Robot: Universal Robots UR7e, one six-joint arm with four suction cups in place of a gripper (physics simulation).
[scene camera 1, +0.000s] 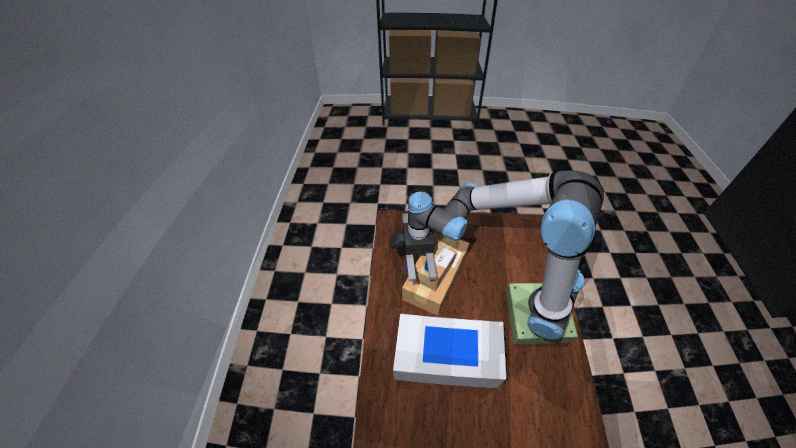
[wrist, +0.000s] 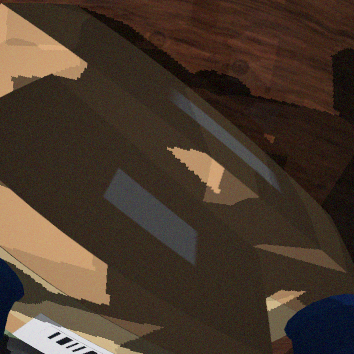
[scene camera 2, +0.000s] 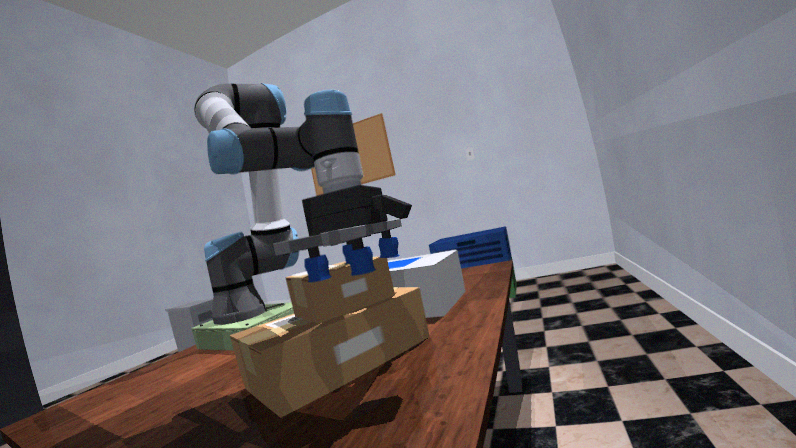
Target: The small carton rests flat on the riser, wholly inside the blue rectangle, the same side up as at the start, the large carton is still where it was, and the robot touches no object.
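Frame: origin at the arm's base, x left, y down, z back, level; metres.
Seen in the pictures: hand, tool point: [wrist: 163, 242] [scene camera 2: 358, 267]; arm's base, link origin: [scene camera 2: 240, 316].
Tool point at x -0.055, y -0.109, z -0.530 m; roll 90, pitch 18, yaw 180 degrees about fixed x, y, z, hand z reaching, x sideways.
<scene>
Offsets run from my tool point to a thing's top centre. Level surfaces: height alone.
The small carton @(dx +0.016, dy -0.003, dz +0.068 m) [scene camera 1: 445, 257] [scene camera 2: 334, 294] [wrist: 50, 125] lies flat on the large carton @(dx -0.016, dy +0.070, dz +0.080 m) [scene camera 1: 423, 298] [scene camera 2: 311, 361], a barcode label on its top. My gripper [scene camera 1: 420, 268] [scene camera 2: 356, 258] is at the height of the small carton's top. Some blue cups overlap the carton's upper edge in scene camera 2, and one is beside it in scene camera 1; the cups' contact faces are hidden. The gripper is shut on the small carton. The white riser @(dx +0.309, dy +0.049, dz +0.183 m) [scene camera 1: 409, 339] [scene camera 2: 445, 283] bears the blue rectangle @(dx +0.309, dy +0.049, dz +0.183 m) [scene camera 1: 451, 346] [scene camera 2: 405, 262], with no carton on it.
The wooden table @(dy +0.169 m) [scene camera 1: 389, 411] [scene camera 2: 445, 356] carries everything. The green base plate [scene camera 1: 520, 311] [scene camera 2: 208, 336] of the arm stands right of the riser in scene camera 1. A blue crate [scene camera 2: 484, 247] shows behind the riser, and a shelf rack [scene camera 1: 434, 22] stands by the back wall.
</scene>
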